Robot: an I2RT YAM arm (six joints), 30 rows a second.
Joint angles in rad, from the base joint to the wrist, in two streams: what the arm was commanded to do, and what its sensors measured. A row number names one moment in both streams.
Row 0, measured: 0.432 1.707 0.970 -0.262 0.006 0.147
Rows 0 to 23, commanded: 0.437 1.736 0.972 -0.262 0.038 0.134; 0.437 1.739 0.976 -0.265 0.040 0.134; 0.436 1.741 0.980 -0.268 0.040 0.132; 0.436 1.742 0.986 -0.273 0.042 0.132; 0.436 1.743 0.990 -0.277 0.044 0.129; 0.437 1.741 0.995 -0.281 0.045 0.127; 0.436 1.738 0.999 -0.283 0.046 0.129; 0.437 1.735 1.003 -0.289 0.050 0.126; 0.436 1.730 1.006 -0.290 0.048 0.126; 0.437 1.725 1.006 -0.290 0.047 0.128; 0.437 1.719 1.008 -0.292 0.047 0.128; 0.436 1.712 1.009 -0.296 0.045 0.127; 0.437 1.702 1.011 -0.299 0.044 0.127; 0.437 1.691 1.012 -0.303 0.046 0.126; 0.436 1.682 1.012 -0.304 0.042 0.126; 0.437 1.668 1.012 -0.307 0.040 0.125; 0.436 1.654 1.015 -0.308 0.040 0.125; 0.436 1.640 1.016 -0.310 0.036 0.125; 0.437 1.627 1.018 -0.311 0.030 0.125; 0.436 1.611 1.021 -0.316 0.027 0.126; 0.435 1.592 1.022 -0.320 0.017 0.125; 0.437 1.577 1.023 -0.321 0.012 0.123; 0.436 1.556 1.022 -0.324 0.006 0.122; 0.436 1.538 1.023 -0.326 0.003 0.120
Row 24, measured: 0.432 1.637 0.983 -0.320 0.016 0.132
